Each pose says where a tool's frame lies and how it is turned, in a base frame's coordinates. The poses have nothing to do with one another.
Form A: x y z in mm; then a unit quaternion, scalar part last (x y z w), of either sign.
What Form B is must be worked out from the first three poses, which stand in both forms.
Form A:
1: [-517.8, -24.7, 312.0, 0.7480, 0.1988, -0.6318, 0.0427]
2: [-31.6, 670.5, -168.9, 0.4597, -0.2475, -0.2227, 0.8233]
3: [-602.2, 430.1, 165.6, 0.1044, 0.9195, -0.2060, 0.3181]
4: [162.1, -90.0, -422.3, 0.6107, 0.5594, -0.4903, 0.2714]
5: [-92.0, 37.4, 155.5, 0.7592, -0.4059, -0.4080, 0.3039]
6: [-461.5, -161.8, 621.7, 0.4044, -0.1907, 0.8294, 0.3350]
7: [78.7, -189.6, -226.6, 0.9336, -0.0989, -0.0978, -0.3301]
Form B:
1: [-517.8, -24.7, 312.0, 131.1, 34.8, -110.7]
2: [-31.6, 670.5, -168.9, 56.0, -30.2, -27.1]
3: [-602.2, 430.1, 165.6, 15.7, 138.6, -31.1]
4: [162.1, -90.0, -422.3, 94.2, 86.3, -75.7]
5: [-92.0, 37.4, 155.5, 115.2, -61.6, -61.9]
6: [-461.5, -161.8, 621.7, 60.5, -28.5, 124.0]
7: [78.7, -189.6, -226.6, -139.9, 14.8, 14.7]
